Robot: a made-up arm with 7 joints. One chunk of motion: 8 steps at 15 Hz.
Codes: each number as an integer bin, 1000 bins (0 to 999) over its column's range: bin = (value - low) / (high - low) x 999, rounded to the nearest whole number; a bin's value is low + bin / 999 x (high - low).
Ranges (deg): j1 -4..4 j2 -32..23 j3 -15..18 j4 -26..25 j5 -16..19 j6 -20..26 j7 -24..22
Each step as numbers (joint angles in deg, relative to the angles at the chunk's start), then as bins.
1 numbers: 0.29 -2.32 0.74 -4.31 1.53 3.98 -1.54
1 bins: 536 539 476 425 500 521 488
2 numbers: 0.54 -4.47 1.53 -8.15 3.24 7.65 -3.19
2 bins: 567 500 500 350 549 600 452
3 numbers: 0.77 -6.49 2.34 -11.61 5.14 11.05 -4.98
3 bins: 596 463 525 282 603 674 413
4 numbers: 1.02 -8.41 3.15 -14.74 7.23 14.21 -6.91
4 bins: 627 428 549 221 663 743 371
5 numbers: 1.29 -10.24 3.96 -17.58 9.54 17.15 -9.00
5 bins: 661 395 574 165 729 807 326
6 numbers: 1.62 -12.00 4.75 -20.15 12.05 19.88 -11.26
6 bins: 702 363 598 115 801 866 277
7 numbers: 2.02 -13.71 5.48 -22.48 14.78 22.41 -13.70
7 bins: 752 332 620 69 879 921 224
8 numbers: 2.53 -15.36 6.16 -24.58 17.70 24.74 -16.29
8 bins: 815 302 641 28 962 972 167
